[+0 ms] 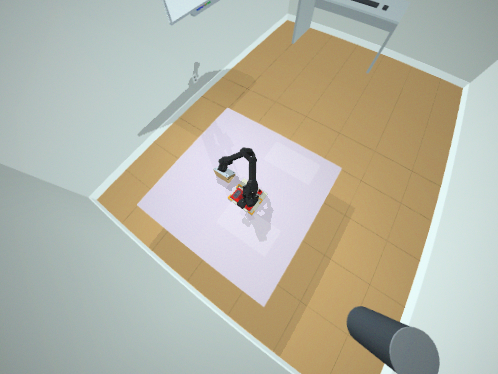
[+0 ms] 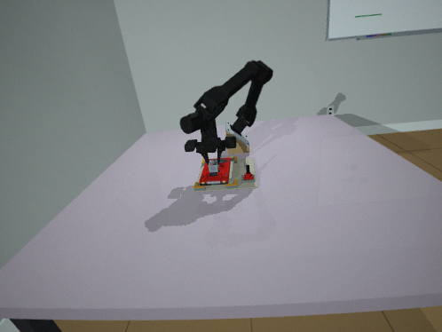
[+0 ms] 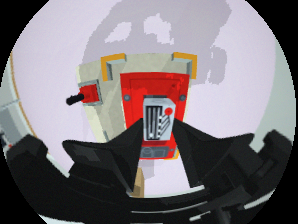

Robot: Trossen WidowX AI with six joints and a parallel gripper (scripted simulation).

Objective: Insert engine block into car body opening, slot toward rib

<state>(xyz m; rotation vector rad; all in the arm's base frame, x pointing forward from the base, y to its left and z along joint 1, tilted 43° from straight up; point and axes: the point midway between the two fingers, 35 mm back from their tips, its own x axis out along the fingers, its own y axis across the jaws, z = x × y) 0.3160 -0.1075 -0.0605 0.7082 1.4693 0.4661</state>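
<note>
Right now the engine block is 1 cm below my gripper tip. Round my gripper tip: cream base plate: 2 cm behind, 3 cm to the left, 5 cm below; then black upright stick: 5 cm ahead, 12 cm to the left, 2 cm below.
</note>
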